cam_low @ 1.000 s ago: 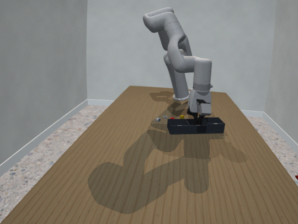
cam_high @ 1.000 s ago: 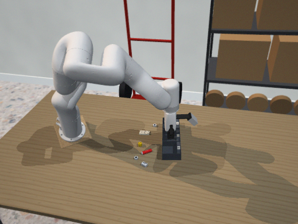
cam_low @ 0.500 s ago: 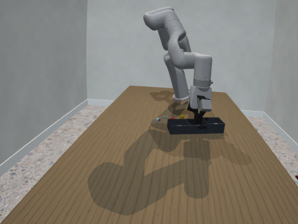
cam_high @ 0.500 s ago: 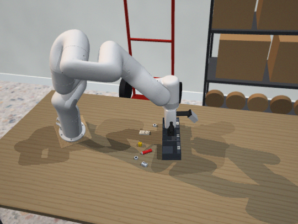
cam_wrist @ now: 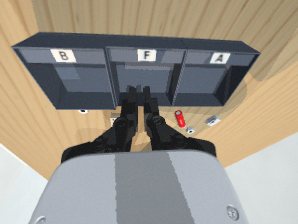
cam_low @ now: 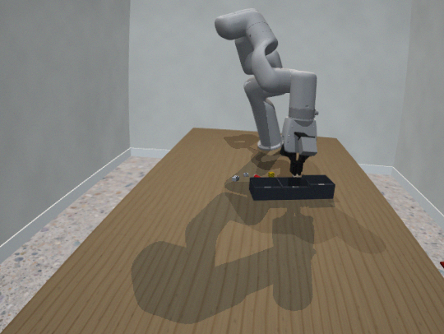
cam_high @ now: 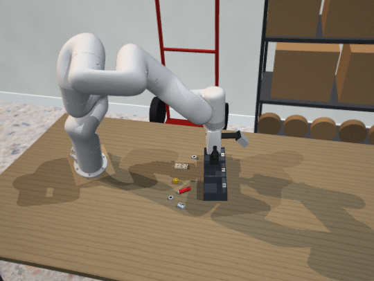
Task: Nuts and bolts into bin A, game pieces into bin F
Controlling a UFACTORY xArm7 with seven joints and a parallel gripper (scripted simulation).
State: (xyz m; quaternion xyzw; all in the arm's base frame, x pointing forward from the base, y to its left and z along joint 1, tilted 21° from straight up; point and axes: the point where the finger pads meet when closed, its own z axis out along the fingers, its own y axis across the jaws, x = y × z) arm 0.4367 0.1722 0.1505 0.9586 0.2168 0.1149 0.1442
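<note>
My hand is 6 cm past the metal piece, 19 cm to the left of it and 8 cm above it. The rest, counted from my hand: white domino 14 cm behind, 8 cm below; then dark bin 1 cm to the right, 6 cm below; then red cylinder 7 cm behind, 12 cm to the right, 8 cm below.
</note>
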